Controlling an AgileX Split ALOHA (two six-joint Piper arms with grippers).
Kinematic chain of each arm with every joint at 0, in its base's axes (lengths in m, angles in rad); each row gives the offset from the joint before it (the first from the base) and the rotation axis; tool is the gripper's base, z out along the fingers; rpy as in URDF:
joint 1: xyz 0 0 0.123 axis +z
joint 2: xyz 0 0 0 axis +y
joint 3: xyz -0.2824 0 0.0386 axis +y
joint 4: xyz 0.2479 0 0.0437 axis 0.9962 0 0.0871
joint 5: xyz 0 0 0 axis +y
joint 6: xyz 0.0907 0 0.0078 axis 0.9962 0 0.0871
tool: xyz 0 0 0 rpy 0 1.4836 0
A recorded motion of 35 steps. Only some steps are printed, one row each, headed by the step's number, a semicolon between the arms.
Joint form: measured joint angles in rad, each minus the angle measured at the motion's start. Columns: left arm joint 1, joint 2, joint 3, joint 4, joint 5, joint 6; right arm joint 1, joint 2, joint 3, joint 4, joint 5, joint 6.
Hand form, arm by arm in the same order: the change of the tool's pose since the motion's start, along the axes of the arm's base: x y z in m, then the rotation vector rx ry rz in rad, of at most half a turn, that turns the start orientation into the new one. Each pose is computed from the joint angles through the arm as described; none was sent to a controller.
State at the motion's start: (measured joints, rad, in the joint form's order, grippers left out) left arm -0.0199 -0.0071 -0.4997 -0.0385 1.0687 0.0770; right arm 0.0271 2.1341 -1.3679 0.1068 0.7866 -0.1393
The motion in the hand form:
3: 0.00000 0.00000 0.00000 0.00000 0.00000 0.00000; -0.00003 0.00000 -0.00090 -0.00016 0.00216 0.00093
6: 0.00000 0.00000 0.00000 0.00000 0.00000 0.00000; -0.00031 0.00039 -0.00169 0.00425 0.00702 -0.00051
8: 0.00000 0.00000 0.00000 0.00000 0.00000 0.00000; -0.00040 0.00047 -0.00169 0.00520 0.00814 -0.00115
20: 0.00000 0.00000 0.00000 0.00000 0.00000 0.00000; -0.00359 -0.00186 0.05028 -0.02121 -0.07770 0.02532
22: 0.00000 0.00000 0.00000 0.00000 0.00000 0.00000; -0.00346 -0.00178 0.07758 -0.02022 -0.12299 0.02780
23: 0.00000 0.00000 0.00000 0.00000 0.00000 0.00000; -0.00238 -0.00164 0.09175 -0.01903 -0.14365 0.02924
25: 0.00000 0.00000 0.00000 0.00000 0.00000 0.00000; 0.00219 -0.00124 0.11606 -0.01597 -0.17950 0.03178
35: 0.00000 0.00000 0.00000 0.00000 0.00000 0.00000; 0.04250 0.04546 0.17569 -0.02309 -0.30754 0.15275
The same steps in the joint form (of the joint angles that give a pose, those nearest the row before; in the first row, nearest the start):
3: 0.0000 0.0000 0.0000 0.0000 0.0000 0.0000; 0.0000 0.0022 0.0000 0.0000 0.0000 -0.0009
6: 0.0000 0.0000 0.0000 0.0000 0.0000 0.0000; 0.0000 0.0042 0.0000 0.0058 0.0029 -0.0029
8: 0.0000 0.0000 0.0000 0.0000 0.0000 0.0000; 0.0000 0.0042 0.0000 0.0070 0.0040 -0.0029
20: 0.0000 0.0000 0.0000 0.0000 0.0000 0.0000; 0.0000 -0.1193 -0.0145 -0.0316 0.0571 -0.0029
22: 0.0000 0.0000 0.0000 0.0000 0.0000 0.0000; 0.0000 -0.1699 -0.0460 -0.0329 0.0940 -0.0029
23: 0.0000 0.0000 0.0000 0.0000 0.0000 0.0000; 0.0000 -0.1892 -0.0732 -0.0329 0.1200 -0.0029
25: 0.0000 0.0000 0.0000 0.0000 0.0000 0.0000; 0.0000 -0.2079 -0.1409 -0.0318 0.1707 -0.0030
35: 0.0000 0.0000 0.0000 0.0000 0.0000 0.0000; 0.1058 -0.0984 -0.5393 -0.0602 0.3341 -0.0029

